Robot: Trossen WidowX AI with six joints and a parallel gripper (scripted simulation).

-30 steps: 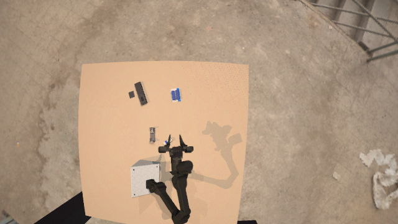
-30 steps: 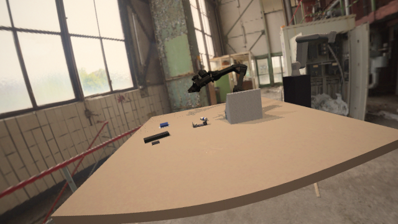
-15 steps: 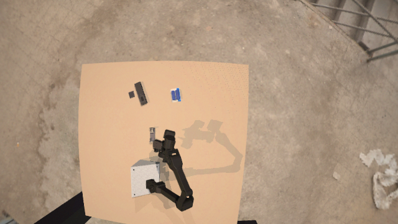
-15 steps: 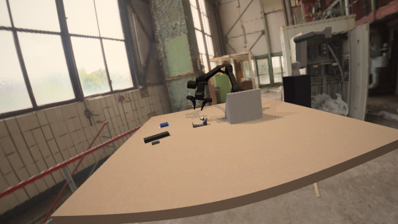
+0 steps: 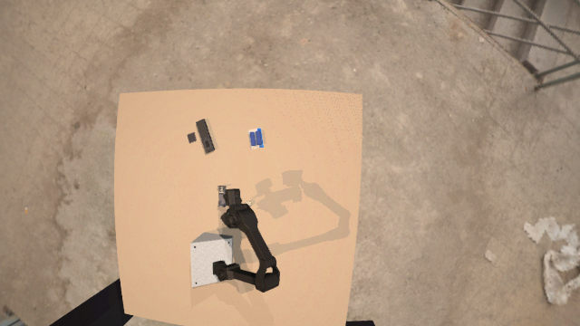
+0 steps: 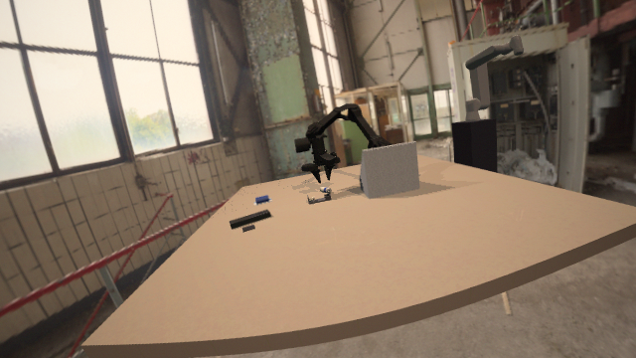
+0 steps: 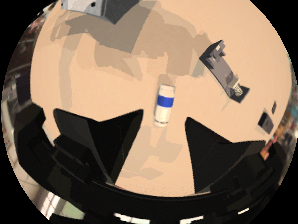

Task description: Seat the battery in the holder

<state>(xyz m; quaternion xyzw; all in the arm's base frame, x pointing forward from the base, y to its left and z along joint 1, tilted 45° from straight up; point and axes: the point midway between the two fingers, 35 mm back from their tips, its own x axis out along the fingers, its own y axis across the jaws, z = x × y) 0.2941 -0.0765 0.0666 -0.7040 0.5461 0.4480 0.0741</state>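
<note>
The battery lies 40 mm below my gripper tip. Round my gripper tip: white block: 320 mm ahead, 40 mm below, 30 mm to the right; then small black square: 310 mm ahead, 290 mm to the left, 50 mm below; then long black bar: 320 mm ahead, 220 mm to the left, 40 mm below.
</note>
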